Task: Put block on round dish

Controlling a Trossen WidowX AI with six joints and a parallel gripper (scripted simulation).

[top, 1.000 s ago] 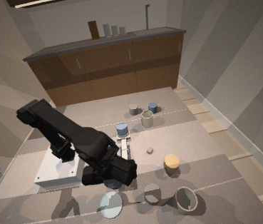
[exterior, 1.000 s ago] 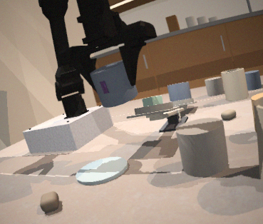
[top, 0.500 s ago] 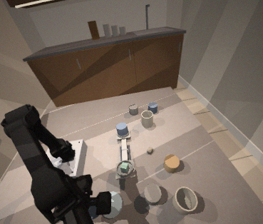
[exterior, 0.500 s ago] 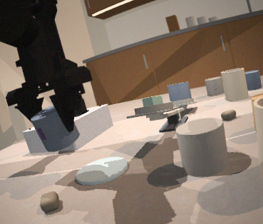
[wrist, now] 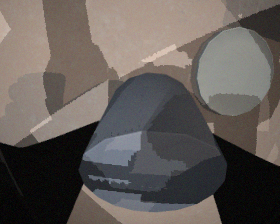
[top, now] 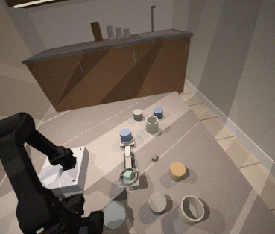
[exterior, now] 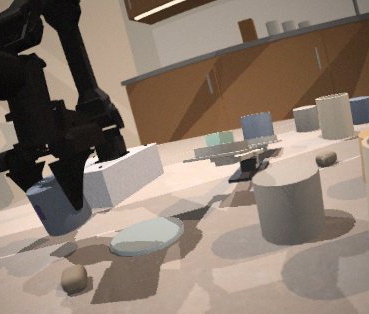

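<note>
The round dish lies 10 cm ahead of my gripper tip, 4 cm to the left of it and 6 cm below it. The rest, counted from my gripper tip: orange cylinder: 43 cm ahead, 12 cm to the left, 3 cm below; small balance: 20 cm ahead, 28 cm to the left, 4 cm below; balance beam: 20 cm ahead, 28 cm to the left, 2 cm below.
</note>
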